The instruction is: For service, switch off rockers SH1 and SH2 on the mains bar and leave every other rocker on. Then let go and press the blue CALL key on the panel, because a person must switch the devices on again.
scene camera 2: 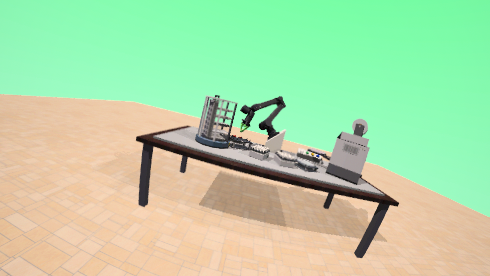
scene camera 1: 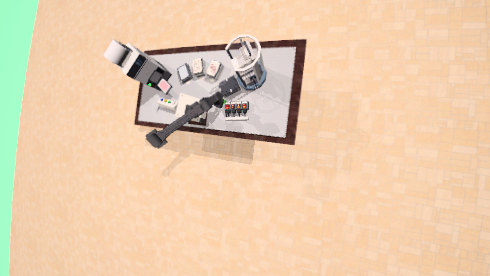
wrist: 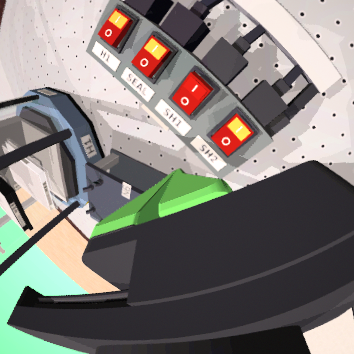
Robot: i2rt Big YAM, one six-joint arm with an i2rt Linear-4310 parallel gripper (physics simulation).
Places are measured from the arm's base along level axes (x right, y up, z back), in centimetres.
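Pixels of known places: gripper, between the fingertips: [scene camera 2: 240, 132] [scene camera 1: 226, 100] [wrist: 179, 176]; arm's base, origin of its link: [scene camera 2: 273, 136].
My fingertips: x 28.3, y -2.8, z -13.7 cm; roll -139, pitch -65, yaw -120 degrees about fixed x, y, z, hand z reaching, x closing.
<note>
Ahead of a thing's pixels: the offset from my fingertips to its top centre.
The mains bar {dx +7.9, dy -4.2, dz +5.5 cm} [wrist: 166, 88] [scene camera 1: 236, 118] carries four red rockers. In the wrist view, rocker H1 {dx +14.5, dy -4.3, dz +0.7 cm} [wrist: 116, 28], rocker SEAL {dx +9.6, dy -4.3, dz +1.7 cm} [wrist: 151, 57] and rocker SH2 {dx -0.2, dy -4.3, dz +3.7 cm} [wrist: 232, 135] are lit yellow at their I ends. Rocker SH1 {dx +4.7, dy -4.2, dz +2.7 cm} [wrist: 191, 94] is plain red, unlit. My gripper [wrist: 179, 176] [scene camera 1: 224, 102] [scene camera 2: 243, 128] is shut and empty, its green tips above the table beside the SH2 end of the bar, apart from the rockers. The key panel {dx -63.8, dy -1.2, dz +10.3 cm} [scene camera 1: 166, 106] [scene camera 2: 302, 151] stands at the other side of the arm, with its blue key {dx -71.1, dy -2.1, dz +7.3 cm} [scene camera 1: 161, 100] [scene camera 2: 318, 156] among yellow and green ones.
A round caged carousel {dx +14.6, dy +24.8, dz -26.4 cm} [scene camera 1: 257, 80] [scene camera 2: 212, 142] [wrist: 80, 120] stands close to the bar. A dark box {dx -3.3, dy -2.0, dz -14.3 cm} [scene camera 1: 230, 87] [wrist: 112, 187] lies beside its base. Several small trays, one of them here [scene camera 1: 198, 66] [scene camera 2: 259, 152], and a tall grey machine {dx -88.1, dy +36.0, dz -18.5 cm} [scene camera 1: 142, 67] [scene camera 2: 348, 155] stand along the table.
</note>
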